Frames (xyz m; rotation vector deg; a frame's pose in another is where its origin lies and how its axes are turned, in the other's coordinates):
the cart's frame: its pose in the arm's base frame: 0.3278 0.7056 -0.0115 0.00 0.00 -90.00
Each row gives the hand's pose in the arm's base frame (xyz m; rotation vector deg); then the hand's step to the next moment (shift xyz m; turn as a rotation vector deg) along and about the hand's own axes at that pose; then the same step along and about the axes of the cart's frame.
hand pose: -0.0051 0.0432 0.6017 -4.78 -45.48 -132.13
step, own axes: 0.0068 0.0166 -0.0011 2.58 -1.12 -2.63
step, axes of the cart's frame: 0.0142 0.0054 0.0096 2.36 -2.27 -2.03
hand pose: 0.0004 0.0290 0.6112 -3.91 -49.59 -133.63
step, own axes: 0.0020 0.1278 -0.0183 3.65 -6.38 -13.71
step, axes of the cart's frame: 0.0859 0.0764 0.0588 6.58 -4.37 -13.40
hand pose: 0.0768 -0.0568 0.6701 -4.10 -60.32 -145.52
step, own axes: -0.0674 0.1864 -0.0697 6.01 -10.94 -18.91
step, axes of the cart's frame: 0.1454 0.1384 0.0620 8.02 -7.72 -19.73
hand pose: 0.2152 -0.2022 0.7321 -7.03 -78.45 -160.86
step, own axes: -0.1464 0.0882 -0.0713 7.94 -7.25 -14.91
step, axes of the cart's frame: 0.1135 0.1457 0.0143 7.11 -9.21 -14.23
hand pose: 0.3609 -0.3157 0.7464 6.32 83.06 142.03
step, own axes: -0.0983 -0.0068 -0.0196 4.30 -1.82 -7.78
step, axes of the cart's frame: 0.0396 0.0919 -0.0089 4.58 -5.33 -5.74
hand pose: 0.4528 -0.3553 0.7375 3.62 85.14 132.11
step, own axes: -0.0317 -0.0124 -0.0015 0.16 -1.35 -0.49
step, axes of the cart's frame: 0.0079 0.0326 -0.0061 -0.12 0.14 -1.43
